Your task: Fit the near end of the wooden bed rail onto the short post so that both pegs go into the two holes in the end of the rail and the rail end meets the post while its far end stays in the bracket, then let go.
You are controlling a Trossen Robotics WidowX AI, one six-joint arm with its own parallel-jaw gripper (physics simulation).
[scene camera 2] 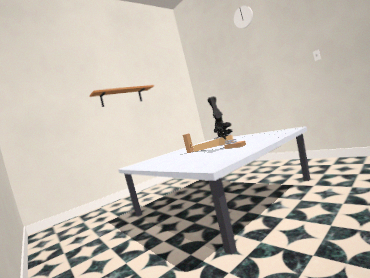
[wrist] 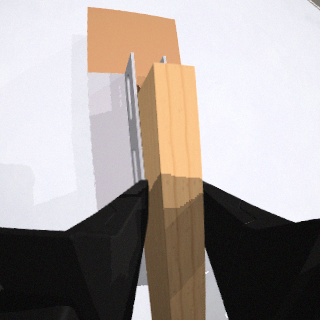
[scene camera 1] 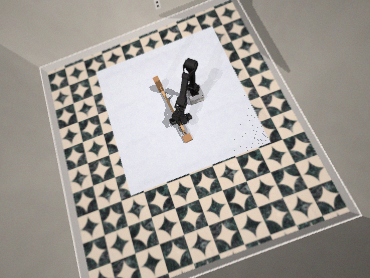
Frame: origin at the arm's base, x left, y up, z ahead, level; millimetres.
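Seen in the pictures: gripper, fingertip midpoint: point(scene camera 2: 226, 139) point(wrist: 169, 186) point(scene camera 1: 180, 125); arm's base, link origin: point(scene camera 2: 221, 136) point(scene camera 1: 194, 92).
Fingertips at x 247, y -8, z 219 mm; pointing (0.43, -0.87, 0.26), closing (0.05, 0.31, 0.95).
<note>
Pixels of each thing's top centre, then the offset from my fingertips to it. "pt": a spot on its surface instead. Level surfaces: height alone.
- upright wooden post, surface spot: point(scene camera 2: 187, 143) pt dx -419, dy +20, dz +83 mm
- orange-brown block, top centre: point(wrist: 140, 97) point(scene camera 2: 234, 142) point(scene camera 1: 184, 133) dx +65, dy -36, dz -11 mm
- left plate, top centre: point(wrist: 156, 127) dx +34, dy -7, dz -7 mm
- white table, surface height: dy -72 mm
The wooden rail point(scene camera 1: 170, 104) point(scene camera 2: 206, 145) point(wrist: 177, 120) runs between an upright wooden post point(scene camera 1: 157, 83) point(scene camera 2: 187, 143) and an orange-brown block point(scene camera 1: 187, 138) point(scene camera 2: 235, 145) point(wrist: 127, 40). Two thin grey bracket plates show beside this block in the wrist view; the left plate point(wrist: 132, 115) stands along the rail's left side, and the other is mostly hidden behind the rail end. My gripper point(scene camera 1: 180, 120) point(scene camera 2: 224, 137) point(wrist: 169, 186) is shut on the rail, close to the bracket end. At the post, the rail end looks very near or touching; pegs and holes are too small to see.
The white table point(scene camera 1: 137, 150) point(scene camera 2: 170, 164) carries the parts and the arm's grey base point(scene camera 1: 196, 97). The arm point(scene camera 1: 186, 82) point(scene camera 2: 215, 110) reaches over the rail from one side. A wall shelf point(scene camera 2: 122, 90) hangs well behind the table.
</note>
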